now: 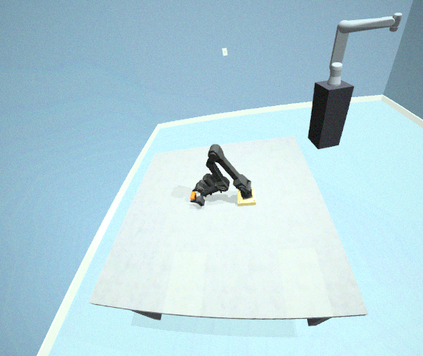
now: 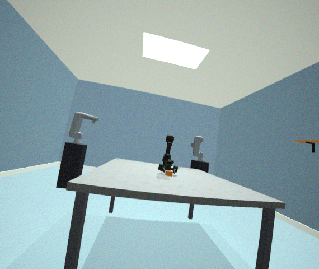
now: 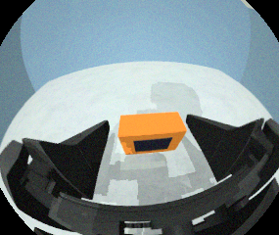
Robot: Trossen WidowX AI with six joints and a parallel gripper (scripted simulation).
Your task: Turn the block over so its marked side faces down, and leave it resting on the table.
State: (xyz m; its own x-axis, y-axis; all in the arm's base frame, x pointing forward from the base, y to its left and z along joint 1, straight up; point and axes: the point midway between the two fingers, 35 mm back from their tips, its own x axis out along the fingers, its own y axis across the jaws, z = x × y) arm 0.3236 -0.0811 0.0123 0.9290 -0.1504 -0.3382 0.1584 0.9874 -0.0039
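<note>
Now: gripper tip 20 mm past the block and 10 mm above it.
</note>
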